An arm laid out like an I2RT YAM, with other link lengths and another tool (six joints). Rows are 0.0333 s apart.
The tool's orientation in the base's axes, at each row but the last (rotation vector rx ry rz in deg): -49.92 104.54 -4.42; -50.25 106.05 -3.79; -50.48 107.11 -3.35; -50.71 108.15 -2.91; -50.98 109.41 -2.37; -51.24 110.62 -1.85; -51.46 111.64 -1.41; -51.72 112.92 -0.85; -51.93 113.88 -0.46
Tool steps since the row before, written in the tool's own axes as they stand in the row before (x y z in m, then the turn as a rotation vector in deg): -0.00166 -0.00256 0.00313 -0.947 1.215 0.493; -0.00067 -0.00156 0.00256 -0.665 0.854 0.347; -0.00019 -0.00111 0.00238 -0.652 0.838 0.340; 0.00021 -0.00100 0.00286 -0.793 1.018 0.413; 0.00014 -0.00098 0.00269 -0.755 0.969 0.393; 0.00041 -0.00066 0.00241 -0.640 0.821 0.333; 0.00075 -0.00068 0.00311 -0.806 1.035 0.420; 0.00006 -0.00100 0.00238 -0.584 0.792 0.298; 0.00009 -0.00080 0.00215 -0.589 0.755 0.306
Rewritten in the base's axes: 0.00424 0.00017 0.00106 -0.063 1.616 0.001; 0.00307 0.00012 0.00001 -0.044 1.136 0.000; 0.00258 0.00010 -0.00053 -0.044 1.114 0.000; 0.00280 0.00011 -0.00116 -0.053 1.354 0.000; 0.00265 0.00011 -0.00110 -0.051 1.289 0.000; 0.00215 0.00008 -0.00134 -0.043 1.092 0.000; 0.00258 0.00010 -0.00201 -0.054 1.376 0.000; 0.00237 0.00003 -0.00103 -0.068 1.026 -0.011; 0.00205 0.00008 -0.00103 -0.039 1.005 0.000
